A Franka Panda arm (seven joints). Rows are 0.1 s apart.
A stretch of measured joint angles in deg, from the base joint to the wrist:
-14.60, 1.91, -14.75, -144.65, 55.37, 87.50, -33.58
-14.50, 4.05, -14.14, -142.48, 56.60, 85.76, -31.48
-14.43, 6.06, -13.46, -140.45, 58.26, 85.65, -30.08
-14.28, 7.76, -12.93, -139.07, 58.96, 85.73, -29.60
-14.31, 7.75, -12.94, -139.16, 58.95, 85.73, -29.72
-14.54, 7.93, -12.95, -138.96, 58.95, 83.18, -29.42
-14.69, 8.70, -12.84, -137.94, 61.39, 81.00, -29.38
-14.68, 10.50, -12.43, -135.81, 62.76, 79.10, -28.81
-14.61, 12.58, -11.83, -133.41, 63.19, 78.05, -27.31
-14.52, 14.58, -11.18, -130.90, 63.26, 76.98, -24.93
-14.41, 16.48, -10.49, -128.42, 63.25, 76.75, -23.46
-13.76, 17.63, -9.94, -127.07, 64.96, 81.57, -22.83
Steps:
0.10, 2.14, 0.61, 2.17, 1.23, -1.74, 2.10
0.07, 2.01, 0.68, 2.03, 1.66, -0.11, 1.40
0.15, 1.70, 0.53, 1.38, 0.70, 0.08, 0.48
-0.03, -0.01, -0.01, -0.09, -0.01, 0.00, -0.12
-0.23, 0.18, -0.01, 0.20, 0.00, -2.55, 0.30
-0.15, 0.77, 0.11, 1.02, 2.44, -2.18, 0.04
0.01, 1.80, 0.41, 2.13, 1.37, -1.90, 0.57
0.07, 2.08, 0.60, 2.40, 0.43, -1.05, 1.50
0.09, 2.00, 0.65, 2.51, 0.07, -1.07, 2.38
0.11, 1.90, 0.69, 2.48, -0.01, -0.23, 1.47
0.65, 1.15, 0.55, 1.35, 1.71, 4.82, 0.63

